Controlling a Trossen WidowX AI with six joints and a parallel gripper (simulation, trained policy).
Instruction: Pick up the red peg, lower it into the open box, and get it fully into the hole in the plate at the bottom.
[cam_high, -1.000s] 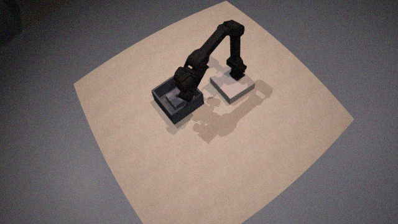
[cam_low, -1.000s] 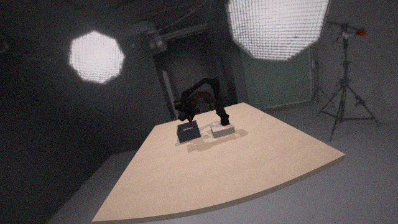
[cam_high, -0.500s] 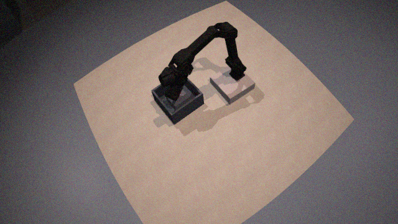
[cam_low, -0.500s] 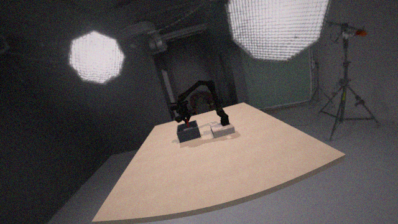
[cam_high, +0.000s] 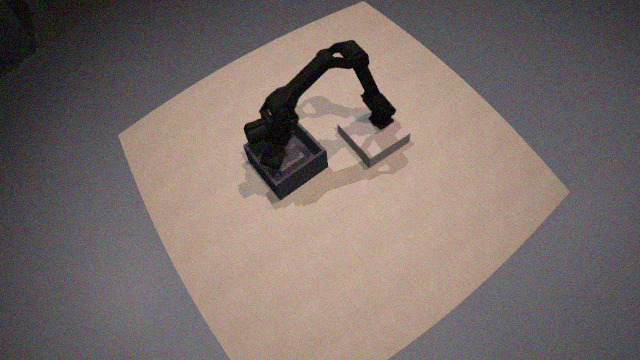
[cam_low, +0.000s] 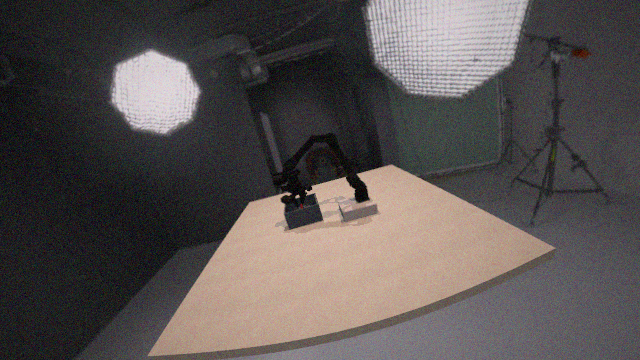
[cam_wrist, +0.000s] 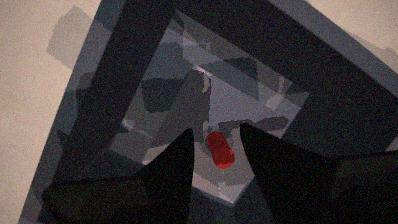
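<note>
Right now the red peg is 10 mm to the left of my gripper tip, 10 mm below it and 10 mm behind it. Round my gripper tip: grey plate (30 mm below, 10 mm to the left, 10 mm behind); dark box (50 mm below, 10 mm to the left, 10 mm behind).
</note>
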